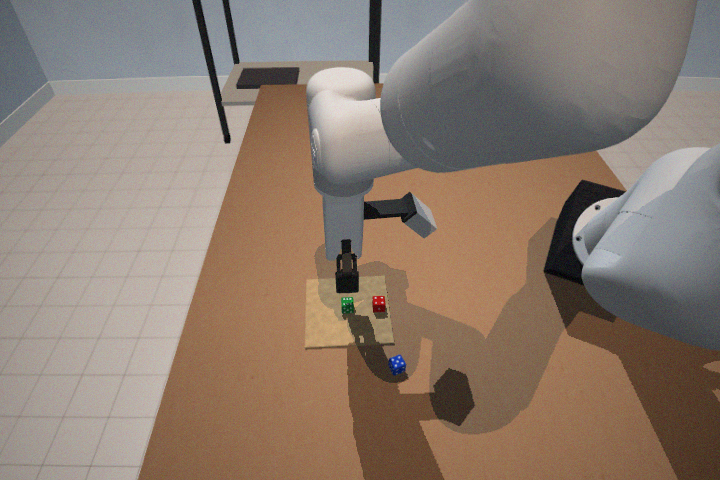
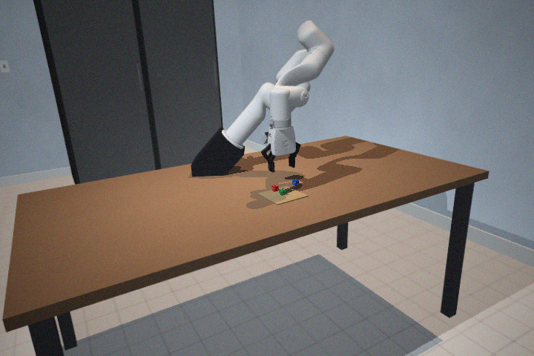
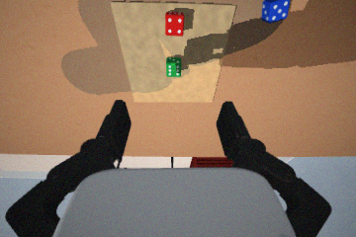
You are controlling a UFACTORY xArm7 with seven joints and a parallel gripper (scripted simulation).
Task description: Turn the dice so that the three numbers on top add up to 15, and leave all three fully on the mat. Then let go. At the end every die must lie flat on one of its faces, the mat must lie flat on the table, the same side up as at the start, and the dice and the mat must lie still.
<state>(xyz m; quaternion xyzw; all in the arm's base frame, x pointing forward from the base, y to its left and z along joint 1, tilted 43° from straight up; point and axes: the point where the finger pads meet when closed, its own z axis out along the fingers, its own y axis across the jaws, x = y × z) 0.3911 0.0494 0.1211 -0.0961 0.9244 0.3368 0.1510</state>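
Right now my hand is 110 mm above the blue die, 100 mm past it and 90 mm to the right of it. The rest, counted from my hand: tan mat (110 mm below); then green die (100 mm below); then red die (100 mm below, 50 mm behind, 10 mm to the right).
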